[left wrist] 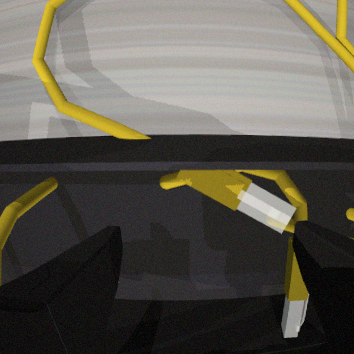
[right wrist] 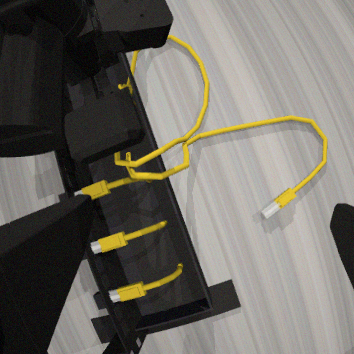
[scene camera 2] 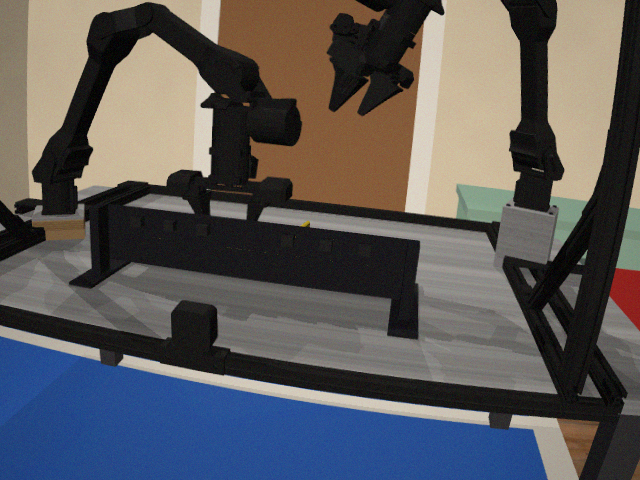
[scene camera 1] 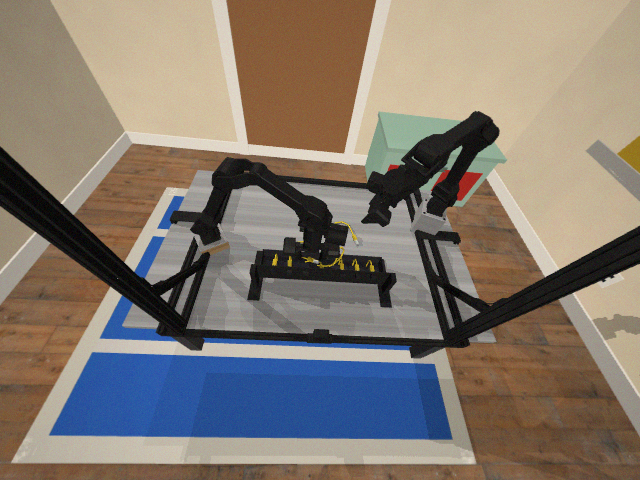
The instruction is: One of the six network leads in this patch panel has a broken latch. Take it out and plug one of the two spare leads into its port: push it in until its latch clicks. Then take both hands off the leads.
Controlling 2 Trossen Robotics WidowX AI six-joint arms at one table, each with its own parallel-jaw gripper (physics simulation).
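Pixels of known places: left gripper, between the fingertips: [left wrist: 209,236] [right wrist: 109,90] [scene camera 1: 310,260]; right gripper, between the fingertips: [right wrist: 219,212] [scene camera 2: 346,112] [scene camera 1: 366,213]; left arm's base, origin of its link: [scene camera 2: 59,210] [scene camera 1: 210,236]; right arm's base, origin of its link: [scene camera 2: 532,206] [scene camera 1: 434,209].
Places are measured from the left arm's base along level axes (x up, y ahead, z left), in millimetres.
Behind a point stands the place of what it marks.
Note:
The black patch panel [scene camera 1: 320,277] [scene camera 2: 248,260] [left wrist: 100,151] [right wrist: 176,246] stands mid-table. Yellow leads [scene camera 1: 275,260] {x 51, y 157, z -239 mm} [scene camera 1: 371,267] {x 51, y 435, z -421 mm} [right wrist: 111,242] {x 51, y 393, z -395 mm} [right wrist: 130,291] {x 51, y 436, z -422 mm} sit along it; no latch is clear enough to judge. One loose lead's plug [scene camera 1: 355,240] {x -37, y 510, z -258 mm} [right wrist: 286,198] {x -31, y 518, z -245 mm} lies on the table behind the panel. Another plug [left wrist: 215,189] {x 1, y 284, z -265 mm} lies slantwise over the panel's trough. Below it, a clear-tipped plug [left wrist: 296,300] {x 11, y 290, z -328 mm} shows by the finger at the right. My left gripper [scene camera 1: 311,256] {x 12, y 275, z -275 mm} [scene camera 2: 227,217] [left wrist: 209,236] {x 12, y 275, z -275 mm} is open, low over the panel, nothing held. My right gripper [scene camera 1: 375,223] [scene camera 2: 346,111] {x 219, y 442, z -311 mm} [right wrist: 219,212] {x 219, y 442, z -311 mm} is open, raised and empty.
Yellow cables [right wrist: 205,90] {x -38, y 354, z -194 mm} loop behind the panel and cross near its rear rim. My left arm hides part of the panel's middle. A black frame [scene camera 1: 248,334] {x -49, y -14, z -389 mm} [scene camera 2: 330,375] edges the table. A green cabinet [scene camera 1: 413,131] stands beyond the right arm.

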